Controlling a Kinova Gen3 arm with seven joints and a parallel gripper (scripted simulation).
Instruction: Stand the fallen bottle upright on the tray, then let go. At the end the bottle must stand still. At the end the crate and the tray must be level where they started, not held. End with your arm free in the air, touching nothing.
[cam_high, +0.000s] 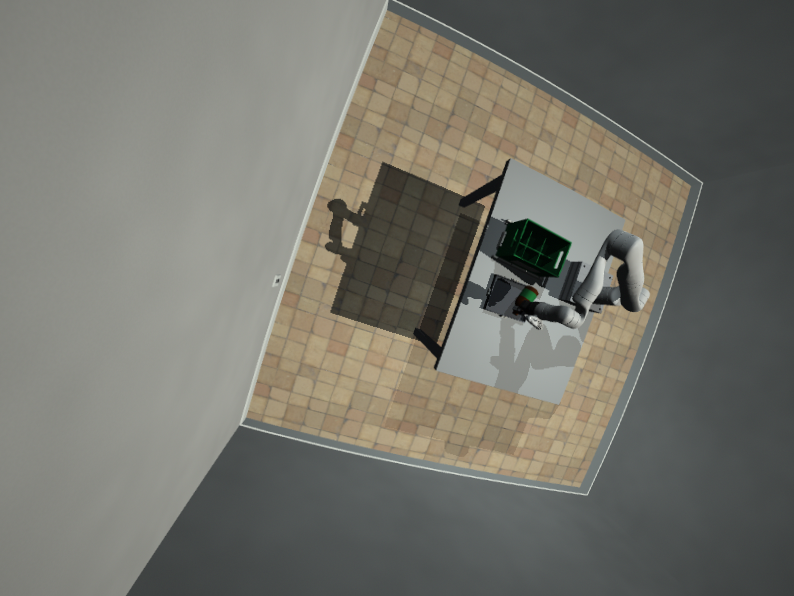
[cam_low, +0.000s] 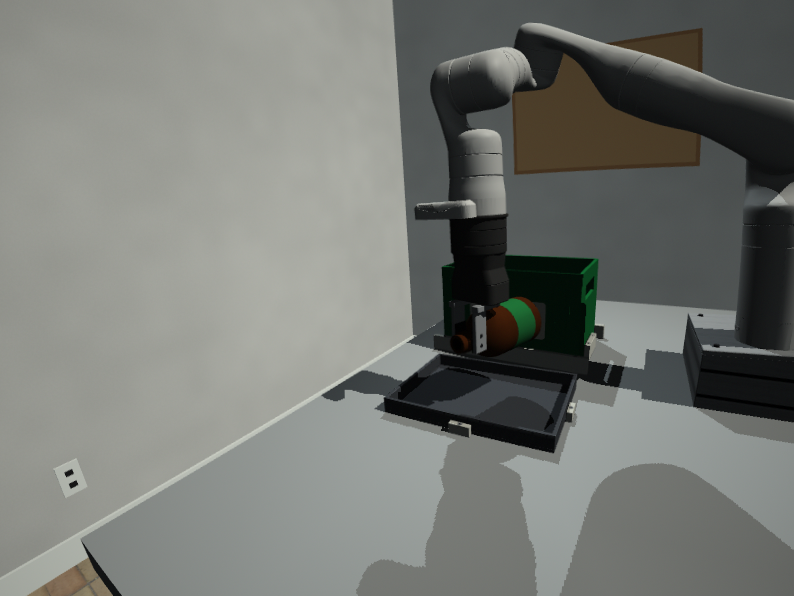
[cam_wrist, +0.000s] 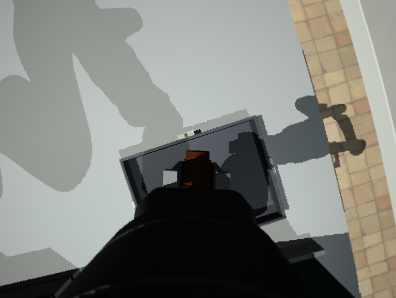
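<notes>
Right now the brown bottle is 50 mm to the right of my hand, 10 mm below it and 10 mm behind it. The rest, counted from my hand: green crate: 300 mm to the right, 80 mm ahead, 40 mm below; then black tray: 110 mm below, 50 mm to the right.
</notes>
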